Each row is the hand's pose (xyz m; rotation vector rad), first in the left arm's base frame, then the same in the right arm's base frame.
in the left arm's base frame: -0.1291 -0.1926 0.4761 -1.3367 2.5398 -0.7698
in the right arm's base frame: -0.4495 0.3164 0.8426 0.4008 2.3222 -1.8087
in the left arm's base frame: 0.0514 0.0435 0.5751 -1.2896 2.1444 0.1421
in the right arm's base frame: -0.1959 0.3688 1.0189 -0.1880 1.9840 -1.2244
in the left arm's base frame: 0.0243 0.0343 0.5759 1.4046 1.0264 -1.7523
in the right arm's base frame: -0.2131 0.3819 1.0002 2.0461 -0.6900 -1.7233
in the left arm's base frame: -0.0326 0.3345 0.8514 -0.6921 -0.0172 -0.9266
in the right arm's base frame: -0.0143 0.7247 1.1107 -0.8873 -0.5830 -2.2132
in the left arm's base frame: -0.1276 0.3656 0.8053 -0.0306 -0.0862 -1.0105
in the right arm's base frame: -0.0057 0.7593 1.0066 -0.2826 -1.0723 -1.9989
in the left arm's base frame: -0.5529 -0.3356 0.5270 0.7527 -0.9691 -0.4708
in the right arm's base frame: -0.7272 0.5496 0.5758 -0.2367 -2.0363 -0.8127
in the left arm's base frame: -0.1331 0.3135 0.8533 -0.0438 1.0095 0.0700
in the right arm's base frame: -0.0660 0.7775 1.0394 -0.0439 0.2462 -1.1457
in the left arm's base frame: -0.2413 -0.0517 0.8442 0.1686 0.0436 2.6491
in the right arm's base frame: -0.4354 0.6988 0.9892 -0.6999 0.3674 1.4323
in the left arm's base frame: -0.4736 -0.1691 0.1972 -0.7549 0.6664 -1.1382
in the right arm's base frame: -0.4764 0.3284 0.3998 -0.3831 0.0957 -2.4902
